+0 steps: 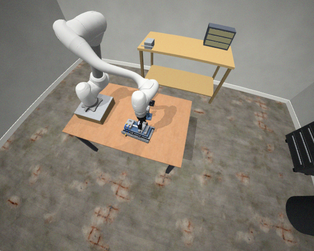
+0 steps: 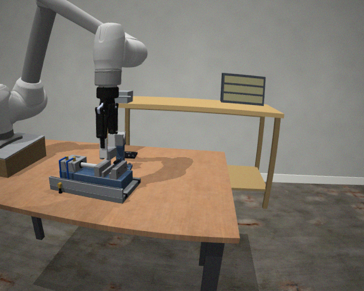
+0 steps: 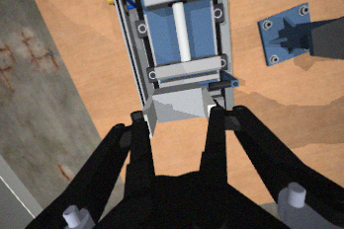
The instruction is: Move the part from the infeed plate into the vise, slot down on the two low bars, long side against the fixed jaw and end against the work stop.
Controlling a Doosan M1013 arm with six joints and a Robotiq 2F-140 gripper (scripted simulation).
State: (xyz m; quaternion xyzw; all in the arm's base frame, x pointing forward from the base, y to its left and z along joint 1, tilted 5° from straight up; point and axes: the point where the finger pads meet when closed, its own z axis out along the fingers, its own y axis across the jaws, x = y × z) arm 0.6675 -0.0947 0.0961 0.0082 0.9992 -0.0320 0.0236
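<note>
The part is 30 mm below my hand. The rest, counted from my hand: work stop: 70 mm to the left, 70 mm below; then moving jaw: 90 mm below, 30 mm behind, 20 mm to the left; then fixed jaw: 90 mm below, 30 mm ahead, 20 mm to the left.
</note>
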